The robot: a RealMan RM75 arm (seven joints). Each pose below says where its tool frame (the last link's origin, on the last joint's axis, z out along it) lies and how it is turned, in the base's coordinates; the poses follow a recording.
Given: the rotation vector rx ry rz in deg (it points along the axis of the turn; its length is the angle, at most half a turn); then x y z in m.
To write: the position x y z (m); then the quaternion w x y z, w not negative. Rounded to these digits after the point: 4 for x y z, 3 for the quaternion.
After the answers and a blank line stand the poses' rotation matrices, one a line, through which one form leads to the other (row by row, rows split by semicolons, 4 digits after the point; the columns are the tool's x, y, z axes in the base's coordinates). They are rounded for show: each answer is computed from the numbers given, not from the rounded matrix.
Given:
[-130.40, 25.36, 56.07, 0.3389, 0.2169, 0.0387]
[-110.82, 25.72, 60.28, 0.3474, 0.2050, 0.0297]
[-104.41, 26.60, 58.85, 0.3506, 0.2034, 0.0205]
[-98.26, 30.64, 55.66, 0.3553, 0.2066, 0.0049]
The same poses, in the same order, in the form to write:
[0.3389, 0.2169, 0.0387, 0.307, -0.861, 0.167, 0.370]
[0.3474, 0.2050, 0.0297, 0.432, -0.776, 0.180, 0.422]
[0.3506, 0.2034, 0.0205, 0.479, -0.747, 0.190, 0.421]
[0.3553, 0.2066, 0.0049, 0.522, -0.716, 0.223, 0.406]

0.6701 -0.5156 -0.5340; -0.0605 -0.7550 0.6530; -0.7398 -0.4053 -0.5371
0.5787 -0.6447 -0.4994; 0.0856 -0.5610 0.8234; -0.8110 -0.5192 -0.2695
0.5735 -0.6871 -0.4461; 0.1191 -0.4689 0.8752; -0.8105 -0.5550 -0.1871
0.5713 -0.7435 -0.3476; 0.1040 -0.3545 0.9293; -0.8142 -0.5670 -0.1251

